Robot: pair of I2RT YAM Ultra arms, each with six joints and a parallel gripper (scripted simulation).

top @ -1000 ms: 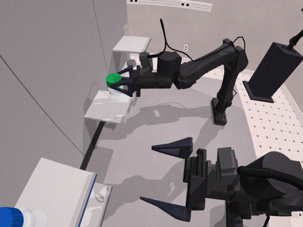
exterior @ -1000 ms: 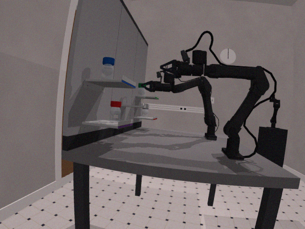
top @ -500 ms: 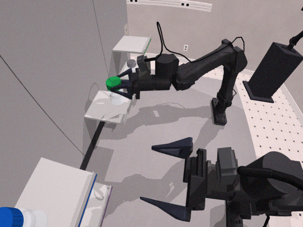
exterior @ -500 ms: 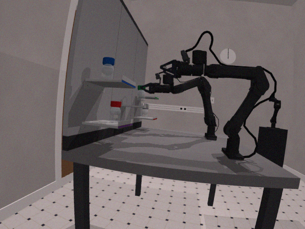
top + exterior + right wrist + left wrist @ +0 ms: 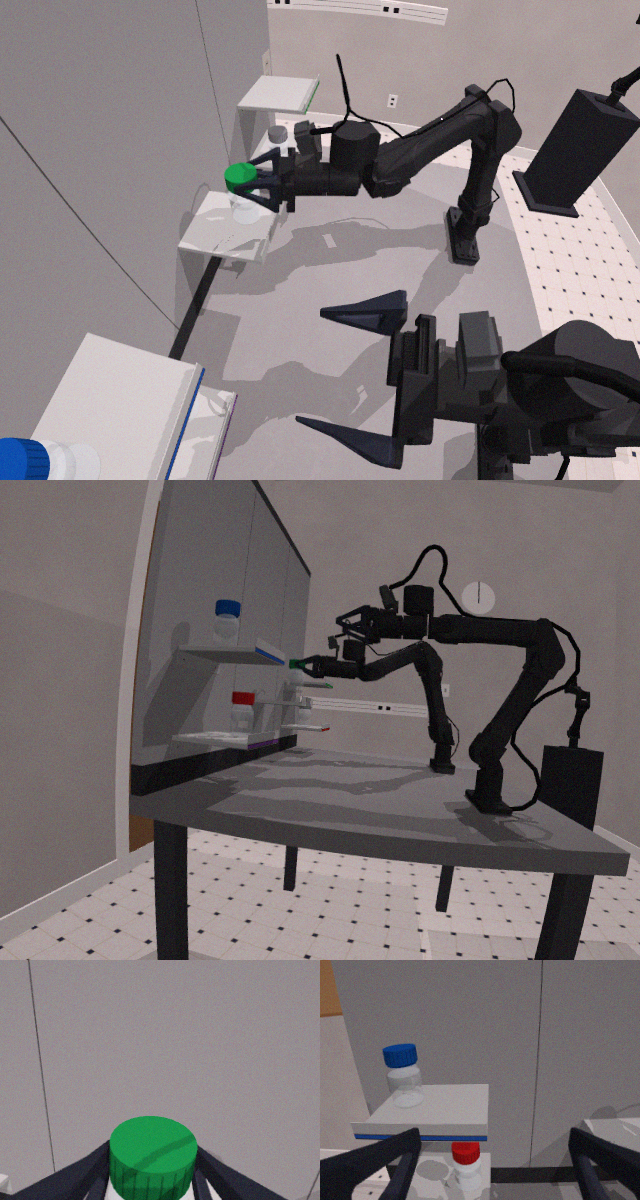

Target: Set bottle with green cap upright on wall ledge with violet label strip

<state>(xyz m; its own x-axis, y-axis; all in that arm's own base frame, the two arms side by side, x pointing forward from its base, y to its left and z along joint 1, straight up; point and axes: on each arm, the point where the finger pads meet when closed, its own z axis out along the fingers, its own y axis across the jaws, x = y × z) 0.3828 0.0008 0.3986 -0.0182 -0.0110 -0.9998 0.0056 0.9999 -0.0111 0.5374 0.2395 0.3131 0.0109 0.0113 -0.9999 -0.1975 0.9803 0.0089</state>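
Now: left hand 17 cm short of the green-capped bottle, 30 cm to the left of it and 11 cm above it. The rest, counted from my left hand: blue-capped bottle 24 cm ahead, 14 cm to the left, 5 cm below; grey-capped bottle 19 cm ahead, 64 cm to the right, 24 cm below; red-capped bottle 22 cm ahead, 4 cm to the left, 24 cm below.
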